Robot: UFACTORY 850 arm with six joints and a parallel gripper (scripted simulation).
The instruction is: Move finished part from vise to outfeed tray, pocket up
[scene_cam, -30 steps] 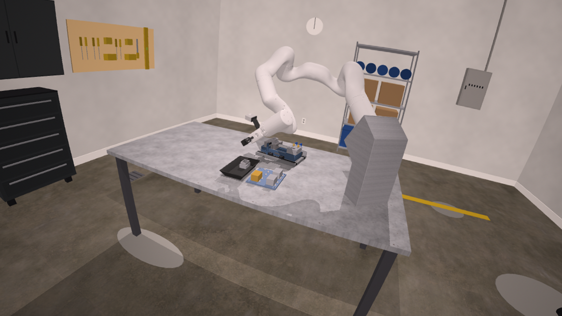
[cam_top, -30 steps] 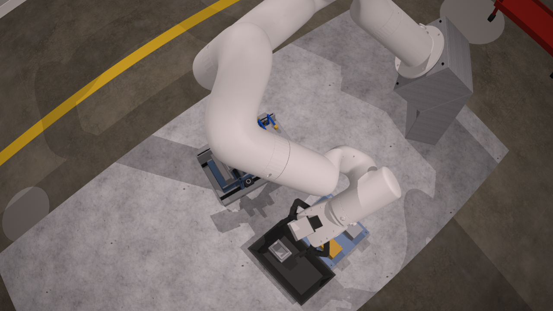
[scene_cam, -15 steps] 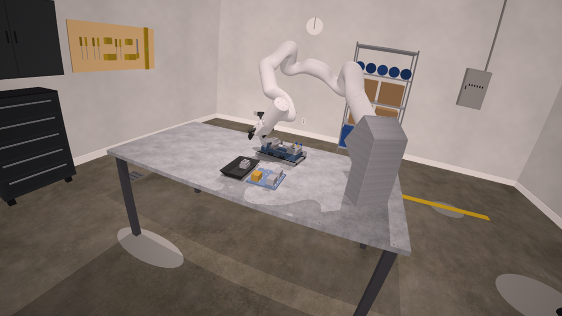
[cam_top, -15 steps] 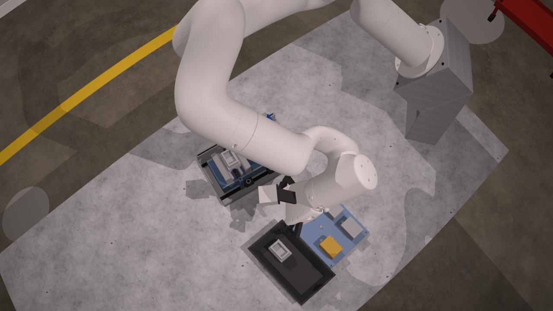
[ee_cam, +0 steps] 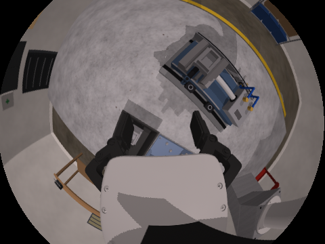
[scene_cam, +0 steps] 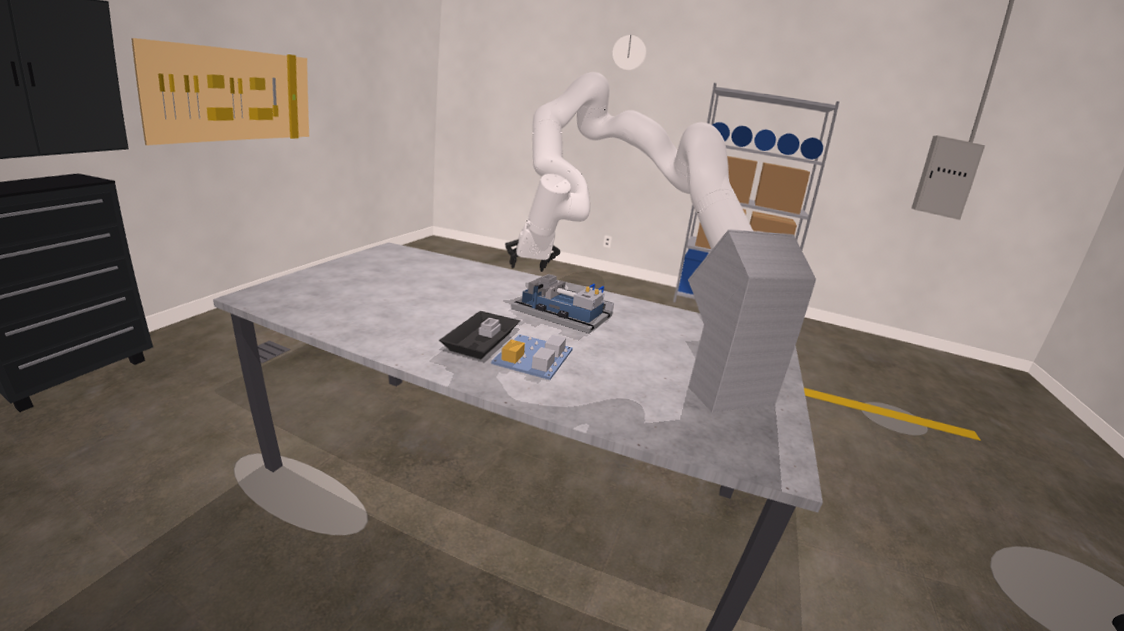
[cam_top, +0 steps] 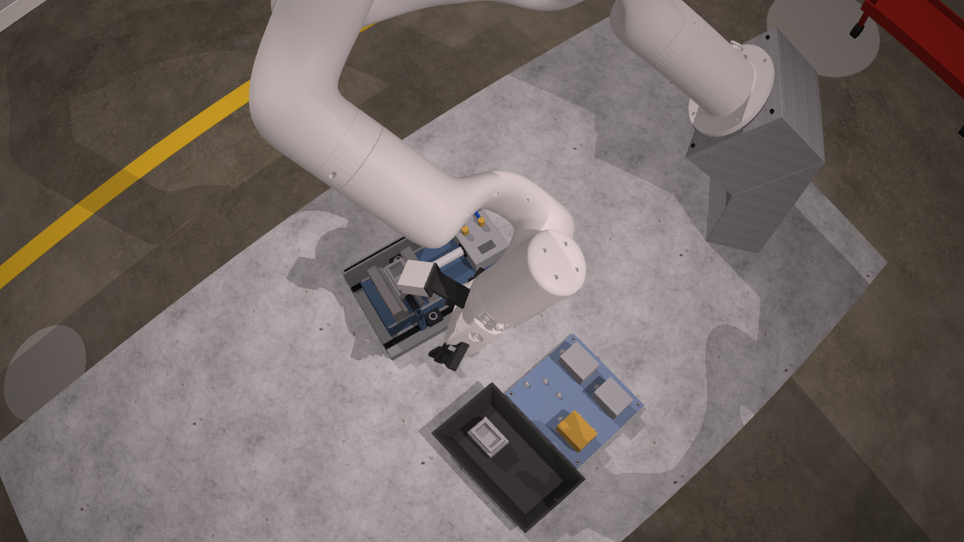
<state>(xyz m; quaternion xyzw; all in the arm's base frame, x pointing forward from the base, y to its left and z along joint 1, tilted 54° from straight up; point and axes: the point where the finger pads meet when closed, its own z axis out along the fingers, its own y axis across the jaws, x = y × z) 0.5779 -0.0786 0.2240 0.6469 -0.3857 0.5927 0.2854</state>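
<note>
My gripper is now 160 mm above the vise, 120 mm past it and 110 mm to the left of it. Round my hand: blue fixture plate: 220 mm to the left, 190 mm below, 50 mm behind; yellow block: 250 mm to the left, 170 mm below.
</note>
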